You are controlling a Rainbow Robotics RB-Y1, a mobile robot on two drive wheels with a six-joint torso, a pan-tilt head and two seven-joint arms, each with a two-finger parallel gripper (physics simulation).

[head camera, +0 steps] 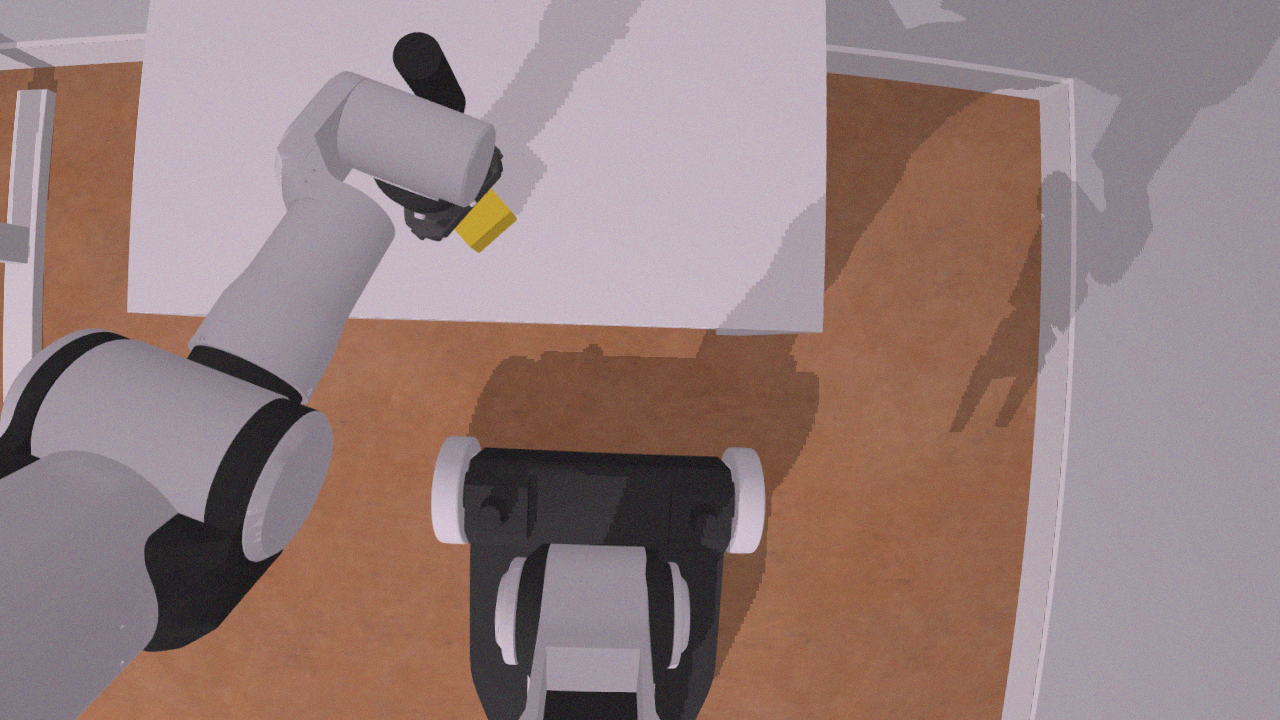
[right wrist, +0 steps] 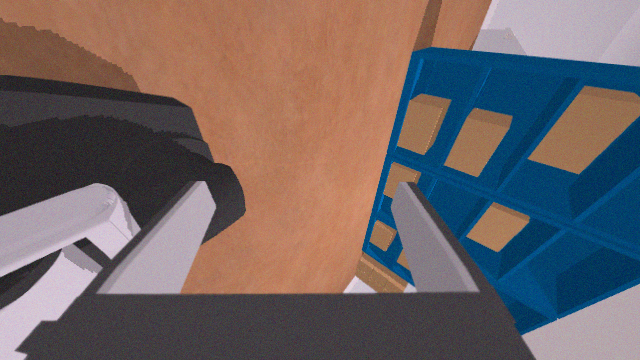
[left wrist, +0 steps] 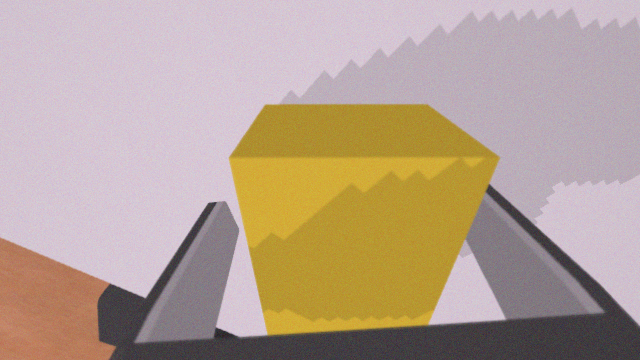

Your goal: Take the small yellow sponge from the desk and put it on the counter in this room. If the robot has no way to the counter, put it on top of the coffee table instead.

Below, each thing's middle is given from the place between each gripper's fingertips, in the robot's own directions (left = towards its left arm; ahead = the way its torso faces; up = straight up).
The yellow sponge (head camera: pixel 490 217) lies 91 cm ahead of my right hand, 40 cm to the left of it and 12 cm below it.
I see the yellow sponge 1 cm to the right of my left hand and 1 cm above it.
